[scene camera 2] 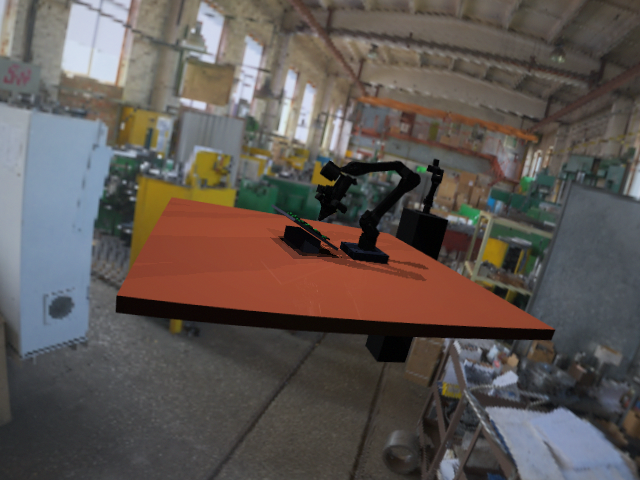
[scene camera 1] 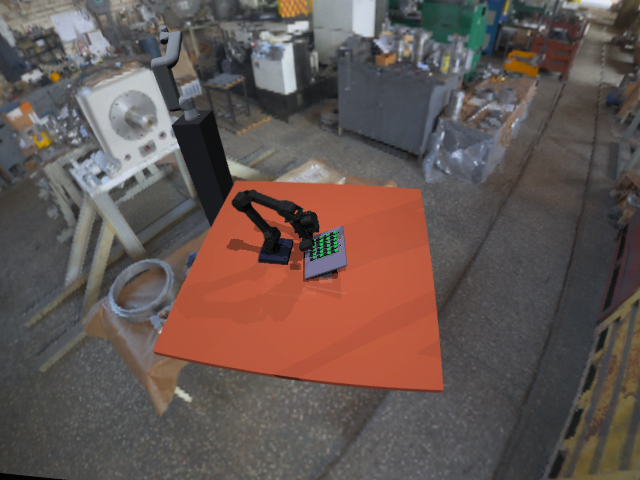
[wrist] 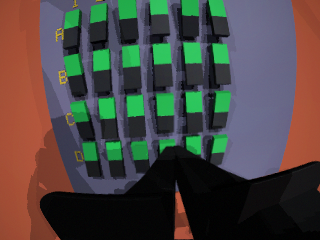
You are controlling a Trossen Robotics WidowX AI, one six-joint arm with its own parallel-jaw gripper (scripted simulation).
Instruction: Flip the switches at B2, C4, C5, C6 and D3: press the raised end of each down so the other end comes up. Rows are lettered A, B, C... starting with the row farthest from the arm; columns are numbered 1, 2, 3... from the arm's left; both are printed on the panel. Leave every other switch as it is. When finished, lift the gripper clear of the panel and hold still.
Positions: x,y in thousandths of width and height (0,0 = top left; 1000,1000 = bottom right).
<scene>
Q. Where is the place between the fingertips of the gripper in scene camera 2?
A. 498,459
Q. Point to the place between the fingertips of the gripper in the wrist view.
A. At 539,635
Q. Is the gripper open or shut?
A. Shut.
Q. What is the gripper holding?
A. Nothing.
</scene>
